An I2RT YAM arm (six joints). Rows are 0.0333 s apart.
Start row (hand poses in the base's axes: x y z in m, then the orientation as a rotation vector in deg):
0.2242, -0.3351, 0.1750, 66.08, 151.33, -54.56
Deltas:
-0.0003, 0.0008, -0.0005, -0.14, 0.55, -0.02
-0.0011, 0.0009, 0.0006, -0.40, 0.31, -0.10
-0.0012, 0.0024, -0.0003, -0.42, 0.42, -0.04
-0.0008, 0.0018, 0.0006, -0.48, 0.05, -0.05
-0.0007, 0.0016, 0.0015, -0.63, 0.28, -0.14
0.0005, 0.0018, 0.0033, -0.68, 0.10, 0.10
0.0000, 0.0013, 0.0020, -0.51, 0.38, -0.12
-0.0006, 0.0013, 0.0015, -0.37, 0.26, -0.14
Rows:
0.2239, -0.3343, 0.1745, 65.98, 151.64, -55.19
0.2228, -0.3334, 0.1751, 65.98, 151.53, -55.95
0.2216, -0.3310, 0.1748, 65.87, 151.51, -56.82
0.2208, -0.3292, 0.1754, 65.83, 151.15, -57.45
0.2201, -0.3276, 0.1769, 65.85, 150.81, -58.47
0.2206, -0.3258, 0.1802, 65.55, 150.36, -59.35
0.2206, -0.3245, 0.1822, 65.53, 150.19, -60.30
0.2200, -0.3232, 0.1837, 65.60, 150.04, -60.99

